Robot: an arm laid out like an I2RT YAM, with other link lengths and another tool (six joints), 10 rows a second.
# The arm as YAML. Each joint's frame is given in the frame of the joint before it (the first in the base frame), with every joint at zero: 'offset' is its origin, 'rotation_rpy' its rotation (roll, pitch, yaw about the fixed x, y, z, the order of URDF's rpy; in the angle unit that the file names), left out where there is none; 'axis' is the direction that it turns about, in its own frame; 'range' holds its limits. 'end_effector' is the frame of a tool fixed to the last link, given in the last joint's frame.
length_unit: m
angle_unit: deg
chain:
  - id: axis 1
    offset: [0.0, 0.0, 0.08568]
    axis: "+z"
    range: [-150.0, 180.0]
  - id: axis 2
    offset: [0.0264, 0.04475, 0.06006]
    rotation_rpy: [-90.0, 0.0, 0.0]
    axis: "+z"
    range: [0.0, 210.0]
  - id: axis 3
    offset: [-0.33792, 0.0, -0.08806]
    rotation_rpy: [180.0, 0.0, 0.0]
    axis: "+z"
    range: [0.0, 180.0]
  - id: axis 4
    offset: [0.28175, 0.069, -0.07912]
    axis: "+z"
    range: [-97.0, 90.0]
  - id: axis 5
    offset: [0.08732, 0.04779, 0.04]
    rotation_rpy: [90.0, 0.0, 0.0]
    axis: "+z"
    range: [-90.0, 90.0]
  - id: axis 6
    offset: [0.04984, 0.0, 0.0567]
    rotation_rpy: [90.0, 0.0, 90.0]
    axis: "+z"
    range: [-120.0, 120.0]
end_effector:
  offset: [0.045, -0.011, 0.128]
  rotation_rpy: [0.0, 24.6, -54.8]
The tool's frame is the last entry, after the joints.
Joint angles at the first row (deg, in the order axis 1, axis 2, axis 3, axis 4, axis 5, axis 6):
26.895, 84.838, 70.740, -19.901, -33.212, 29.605
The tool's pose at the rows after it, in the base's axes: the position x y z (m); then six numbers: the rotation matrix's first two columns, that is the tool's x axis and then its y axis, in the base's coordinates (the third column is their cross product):
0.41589 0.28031 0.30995 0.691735 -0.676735 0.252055 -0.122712 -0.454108 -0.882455
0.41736 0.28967 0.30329 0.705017 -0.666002 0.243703 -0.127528 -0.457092 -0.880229
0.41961 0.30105 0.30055 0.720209 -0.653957 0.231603 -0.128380 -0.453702 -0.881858
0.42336 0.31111 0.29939 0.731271 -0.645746 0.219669 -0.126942 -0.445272 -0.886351
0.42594 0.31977 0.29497 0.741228 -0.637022 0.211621 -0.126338 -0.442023 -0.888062
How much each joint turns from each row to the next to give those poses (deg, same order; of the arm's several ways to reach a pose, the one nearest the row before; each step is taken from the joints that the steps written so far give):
0.568, 1.530, 0.022, 1.530, -0.284, 0.656
0.787, 1.464, 0.459, 0.437, -0.219, 0.240
0.787, 1.618, 1.093, 0.394, -0.612, 0.415
0.525, 1.508, 1.027, 0.809, -0.698, 0.525
0.524, 1.355, 0.481, 0.895, -0.460, 0.284

